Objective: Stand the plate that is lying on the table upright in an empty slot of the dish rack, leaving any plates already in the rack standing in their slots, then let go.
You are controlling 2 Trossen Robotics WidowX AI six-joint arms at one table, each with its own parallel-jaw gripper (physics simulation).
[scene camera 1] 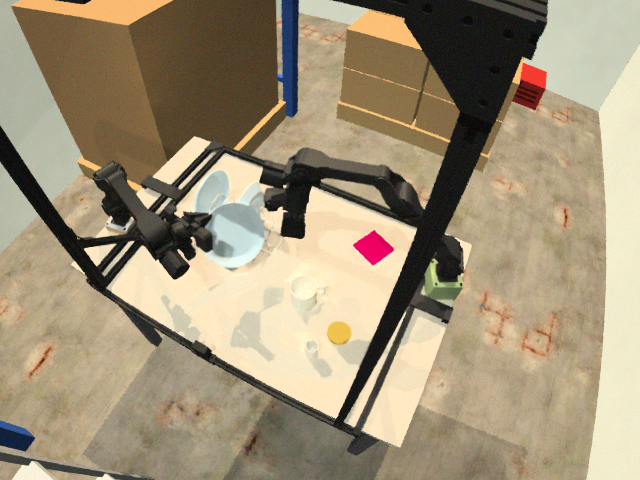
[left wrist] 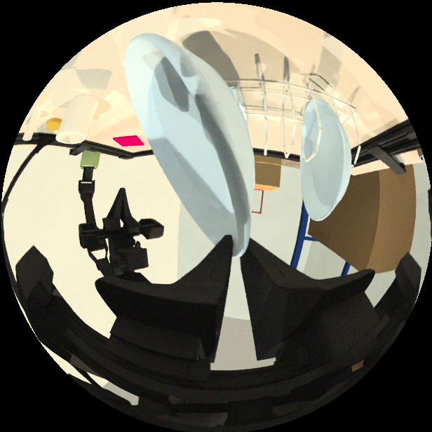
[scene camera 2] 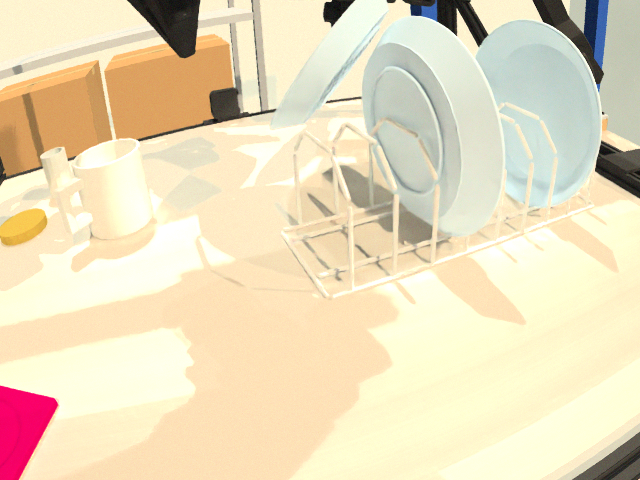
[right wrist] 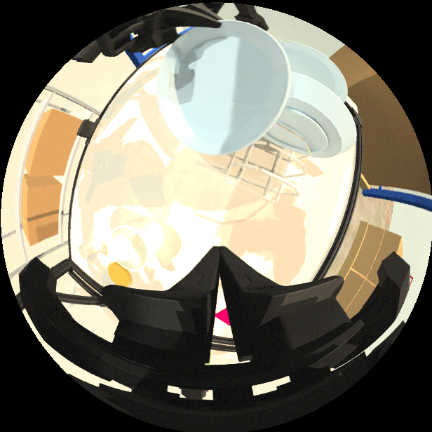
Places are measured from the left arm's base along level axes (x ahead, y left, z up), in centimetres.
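Pixels of known places: left gripper, fingertip midpoint: (scene camera 1: 210,214); right gripper, fingertip midpoint: (scene camera 2: 187,56); left arm's base, origin of the base link: (scene camera 1: 121,218); right arm's base, origin of the base link: (scene camera 1: 446,273).
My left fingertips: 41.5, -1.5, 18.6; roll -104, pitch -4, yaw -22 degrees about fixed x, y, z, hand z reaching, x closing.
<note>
For each thing: its top centre in the pictures, then the offset to it from my left fingertips, as dx, dy, dz. "pt": a spot on its surface instead.
- white wire dish rack, surface spot: (scene camera 2: 351,248) pt +15.9, +17.0, -17.3
- white mug, surface spot: (scene camera 2: 113,191) pt +30.6, -3.4, -16.0
- small white cup, middle of its top: (scene camera 2: 52,152) (scene camera 1: 311,345) +37.7, -23.1, -15.2
- yellow disc, middle of its top: (scene camera 2: 21,222) (scene camera 1: 339,332) +43.8, -14.9, -20.3
- pink square, surface spot: (scene camera 2: 23,434) pt +43.2, +19.5, -20.7
My left gripper (scene camera 1: 208,222) (left wrist: 235,241) is shut on the rim of a pale blue plate (scene camera 1: 235,235) (scene camera 2: 330,62) (left wrist: 190,145) (right wrist: 225,90). The plate is tilted, in the air. In scene camera 2 it shows behind and above the rack's left end. The white wire dish rack (scene camera 2: 351,248) (left wrist: 266,125) has empty slots at that end. One plate (scene camera 2: 480,118) (right wrist: 332,120) stands leaning mid-rack, another (scene camera 2: 537,113) (left wrist: 325,160) stands at the rack's right end. My right gripper (scene camera 1: 267,199) (right wrist: 218,251) is shut and empty, high over the table.
A white mug (scene camera 1: 303,291) (scene camera 2: 113,191), a small white cup (scene camera 1: 311,347) and a yellow disc (scene camera 1: 339,332) (scene camera 2: 23,226) stand or lie away from the rack. A pink square (scene camera 1: 373,247) (scene camera 2: 23,434) lies on the table. The black frame (scene camera 1: 273,392) borders the table.
</note>
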